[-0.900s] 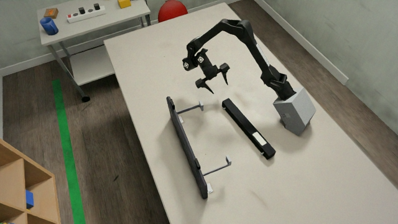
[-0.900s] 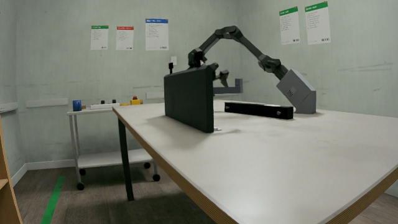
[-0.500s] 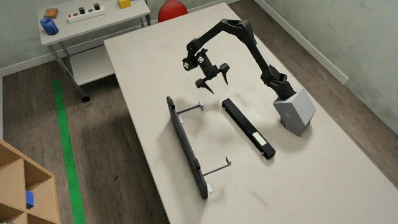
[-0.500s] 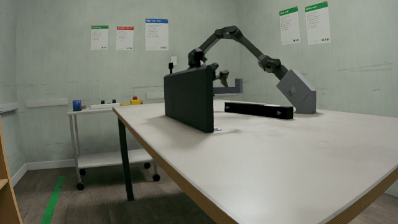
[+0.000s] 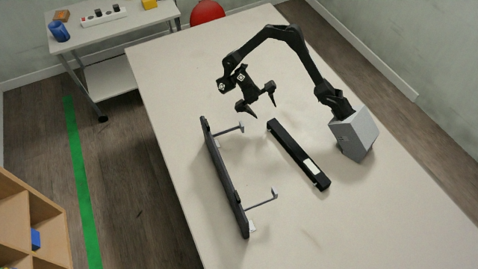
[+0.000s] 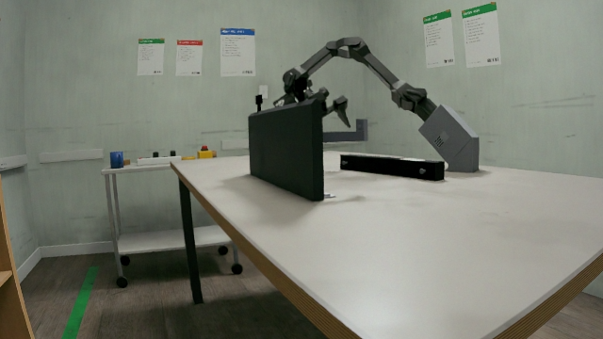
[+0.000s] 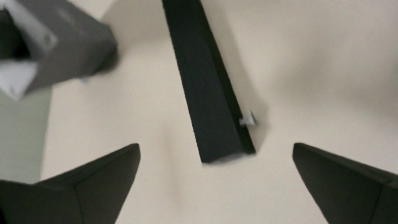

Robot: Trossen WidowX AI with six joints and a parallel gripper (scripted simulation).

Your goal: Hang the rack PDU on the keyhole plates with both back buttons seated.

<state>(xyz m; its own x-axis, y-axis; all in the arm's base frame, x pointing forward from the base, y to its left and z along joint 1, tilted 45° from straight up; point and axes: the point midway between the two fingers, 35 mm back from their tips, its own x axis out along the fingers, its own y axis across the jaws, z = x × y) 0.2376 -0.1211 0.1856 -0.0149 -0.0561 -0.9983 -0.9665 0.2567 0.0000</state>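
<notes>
Right now the rack PDU is 40 mm behind my hand, 190 mm to the left of it and 100 mm below it. From my hand the other things lie so: panel: 270 mm ahead, 180 mm to the left, 50 mm below.
</notes>
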